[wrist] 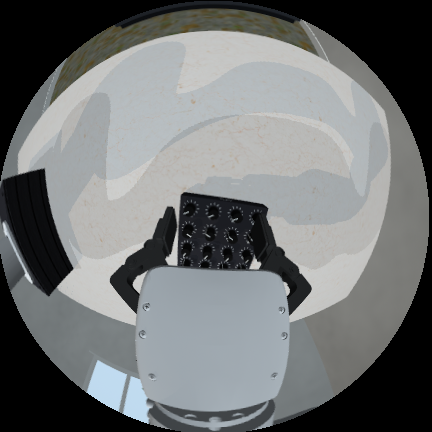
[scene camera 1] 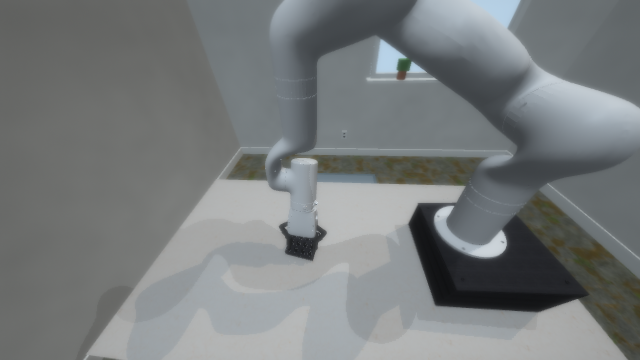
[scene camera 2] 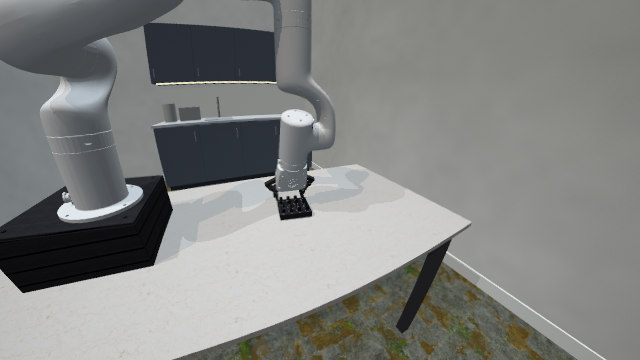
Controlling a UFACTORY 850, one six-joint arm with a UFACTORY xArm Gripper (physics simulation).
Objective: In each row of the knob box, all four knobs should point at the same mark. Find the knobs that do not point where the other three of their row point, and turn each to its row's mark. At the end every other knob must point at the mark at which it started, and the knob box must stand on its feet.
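Note:
The black knob box (scene camera 1: 300,248) (scene camera 2: 296,216) (wrist: 224,200) stands upright on the table, with four rows of knobs on top. In the wrist view, in the row farthest from the gripper body, the first knob (wrist: 189,210) and second knob (wrist: 213,212) point lower left, while the third knob (wrist: 235,215) seems to point lower right. The right finger partly hides the fourth knobs of the two far rows. The row nearest the gripper body is partly cut off, its pointers unclear. My gripper (scene camera 2: 291,195) (wrist: 215,218) is open and empty above the box, its fingers toward opposite sides.
The pale table (scene camera 1: 250,320) (scene camera 2: 250,280) (wrist: 225,145) bears the box and the robot's black base block (scene camera 1: 505,270) (scene camera 2: 85,250) (wrist: 37,230). A grey wall (scene camera 1: 100,125) (scene camera 2: 475,125) rises beyond the table edge on the side away from the base.

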